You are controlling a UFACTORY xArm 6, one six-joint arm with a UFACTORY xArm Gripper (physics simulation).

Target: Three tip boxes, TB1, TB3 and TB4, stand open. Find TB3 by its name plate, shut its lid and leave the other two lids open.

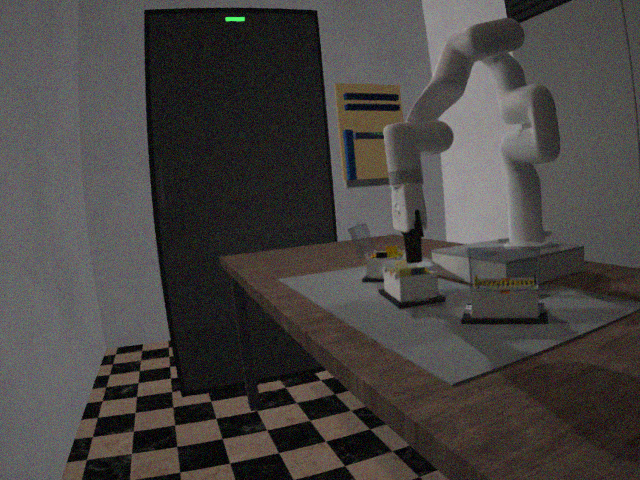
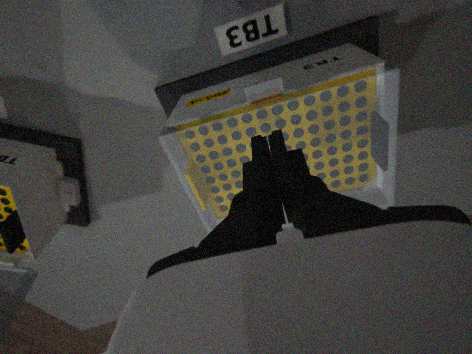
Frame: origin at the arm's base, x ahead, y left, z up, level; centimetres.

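Where they show: gripper, fingertip midpoint: [image 1: 414, 262] [image 2: 272, 155].
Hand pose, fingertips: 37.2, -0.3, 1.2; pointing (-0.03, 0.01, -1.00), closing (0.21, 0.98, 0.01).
Note:
Each offset is from my fingertips to the top centre of the thing, as dx, dy, dz. "*": to the spot under its first point. Level surfaces: height alone.
TB3 {+0.4, +0.3, +0.1} [image 1: 412, 287] [image 2: 215, 107] is the middle white box, with its name plate {* -5.1, +1.7, -7.5} [image 2: 251, 29] in front of it. Its clear lid {* +0.1, +6.3, +0.0} [image 2: 393, 100] lies down over the yellow tip rack; whether it is fully seated I cannot tell. My gripper [image 1: 413, 259] [image 2: 272, 155] is shut and empty, its fingertips at or just above the lid's top; contact is unclear. A box {-7.8, -23.5, -1.1} [image 1: 378, 270] [image 2: 35, 190] at the back left has its clear lid [image 1: 360, 242] raised. Another box {-4.5, +24.2, -1.1} [image 1: 505, 303] at the right has its clear lid [image 1: 480, 263] upright. Their numbers are unreadable.
The boxes stand on a grey mat {dz -7.7} [image 1: 330, 291] on the wooden table {dz -8.0} [image 1: 279, 260]. The white robot base plinth [image 1: 560, 266] is behind the right box. A dark door [image 1: 237, 155] and a wall board [image 1: 367, 121] are beyond the table.

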